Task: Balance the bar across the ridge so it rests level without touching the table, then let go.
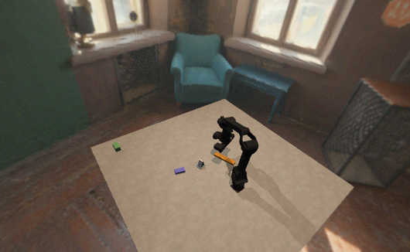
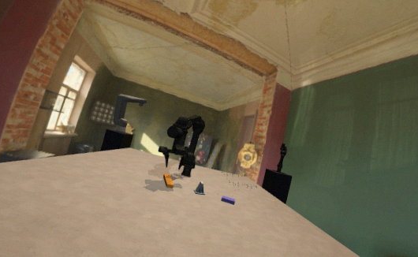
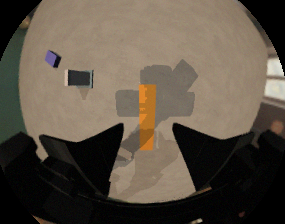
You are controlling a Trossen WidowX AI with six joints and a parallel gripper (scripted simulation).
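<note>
Now: the orange bar 8 cm below my gripper tip, 2 cm behind it and 1 cm to the right of it. From my gripper tip the other things lie so: purple block (31 cm to the left, 8 cm below, 6 cm ahead); then green block (57 cm to the left, 50 cm ahead, 7 cm below).
</note>
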